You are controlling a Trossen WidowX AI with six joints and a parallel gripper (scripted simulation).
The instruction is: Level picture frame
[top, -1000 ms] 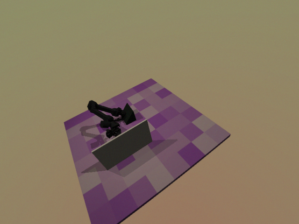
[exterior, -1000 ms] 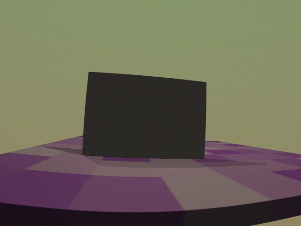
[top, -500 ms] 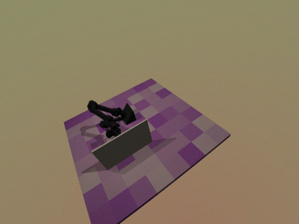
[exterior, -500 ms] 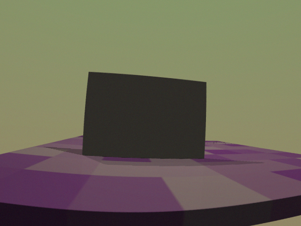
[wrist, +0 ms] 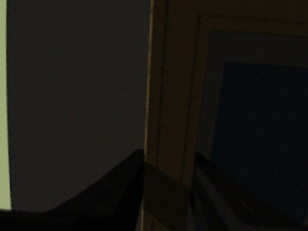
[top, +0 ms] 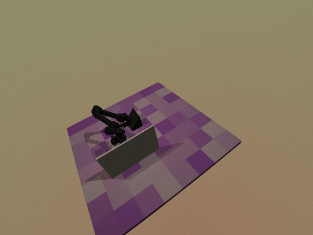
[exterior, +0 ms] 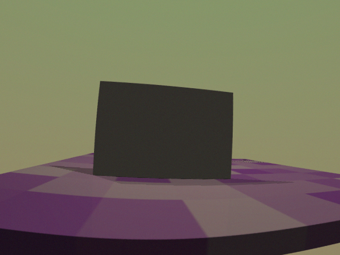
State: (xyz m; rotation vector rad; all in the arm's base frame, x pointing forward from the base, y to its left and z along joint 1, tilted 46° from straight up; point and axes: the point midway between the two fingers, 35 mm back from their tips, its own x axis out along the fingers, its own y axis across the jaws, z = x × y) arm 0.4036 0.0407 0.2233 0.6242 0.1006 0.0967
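Right now the picture frame is 50 mm below my gripper tip. From my gripper tip the other things lie so: wall panel 20 mm ahead, 10 mm to the left, 70 mm below.
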